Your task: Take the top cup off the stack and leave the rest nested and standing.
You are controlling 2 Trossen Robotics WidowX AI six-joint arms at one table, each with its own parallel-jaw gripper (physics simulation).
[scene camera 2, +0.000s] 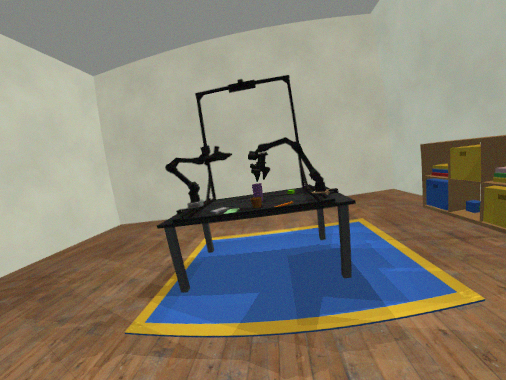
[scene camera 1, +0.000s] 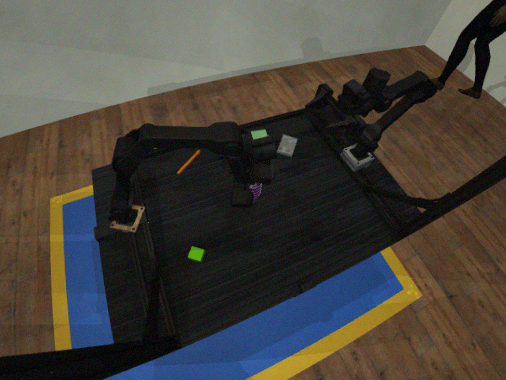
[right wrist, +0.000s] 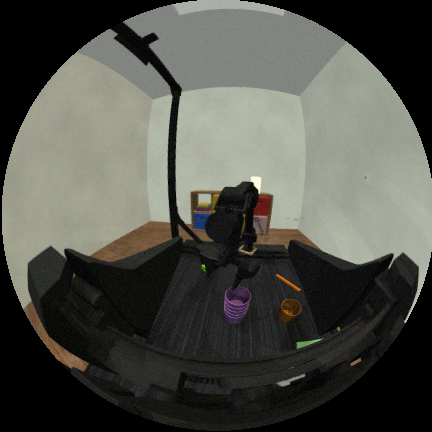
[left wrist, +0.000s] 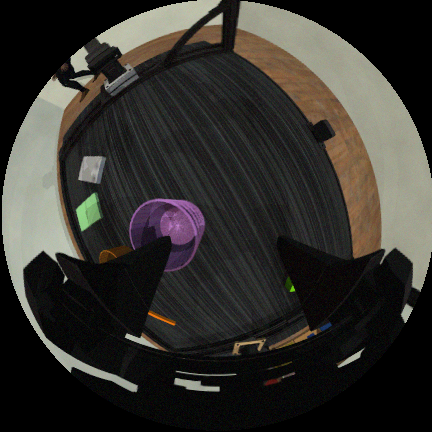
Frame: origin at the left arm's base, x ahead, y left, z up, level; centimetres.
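Where they show: left gripper, fingertip midpoint: (scene camera 2: pixel 260 180) (scene camera 1: pixel 250 192) (right wrist: pixel 219 282) (left wrist: pixel 224 241); right gripper, fingertip midpoint: (scene camera 2: pixel 231 153) (scene camera 1: pixel 315 117) (right wrist: pixel 237 244); left arm's base, origin of the base link: (scene camera 2: pixel 320 190) (scene camera 1: pixel 127 216) (right wrist: pixel 247 248) (left wrist: pixel 248 347); right arm's base, origin of the base link: (scene camera 2: pixel 195 201) (scene camera 1: pixel 359 153) (left wrist: pixel 116 74).
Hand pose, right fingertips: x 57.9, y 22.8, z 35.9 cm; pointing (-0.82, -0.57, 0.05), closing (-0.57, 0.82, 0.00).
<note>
Each offset is from my right fingertips to the top centre of the thing. Level surfaces: height alone.
A stack of several nested purple cups @[dx -15.3, dy -6.2, dz -27.3 cm] (scene camera 1: pixel 256 191) @[dx -15.3, dy -6.2, dz -29.1 cm] (scene camera 2: pixel 257 191) @[dx -15.3, dy -6.2, dz -25.5 cm] (left wrist: pixel 186 231) (right wrist: pixel 236 306) stands upright near the middle of the table. In scene camera 1 the left arm hides much of it. The top cup's open rim faces up in the left wrist view. My left gripper (scene camera 2: pixel 261 178) (left wrist: pixel 224 241) is open and empty, pointing down just above the stack; in the left wrist view one fingertip overlaps the near part of the top cup's rim, with the cup off to one side. My right gripper is open and empty, held level well away from the stack.
An orange-brown cup @[dx -25.2, dy +10.3, dz -32.7 cm] (scene camera 2: pixel 256 202) (left wrist: pixel 114 254) (right wrist: pixel 290 310) stands near the stack. An orange stick @[dx -43.2, dy +6.7, dz -37.8 cm] (scene camera 1: pixel 189 162) (right wrist: pixel 288 283), a pale green block @[dx -14.2, dy +24.4, dz -37.8 cm] (scene camera 1: pixel 259 134) (left wrist: pixel 89 212), a grey block @[dx -2.1, dy +23.4, dz -37.3 cm] (scene camera 1: pixel 287 145) (left wrist: pixel 92 169) and a bright green block @[dx -29.9, dy -31.4, dz -36.0 cm] (scene camera 1: pixel 196 254) (scene camera 2: pixel 291 192) lie on the table @[dz -38.8 cm] (scene camera 1: pixel 250 265).
</note>
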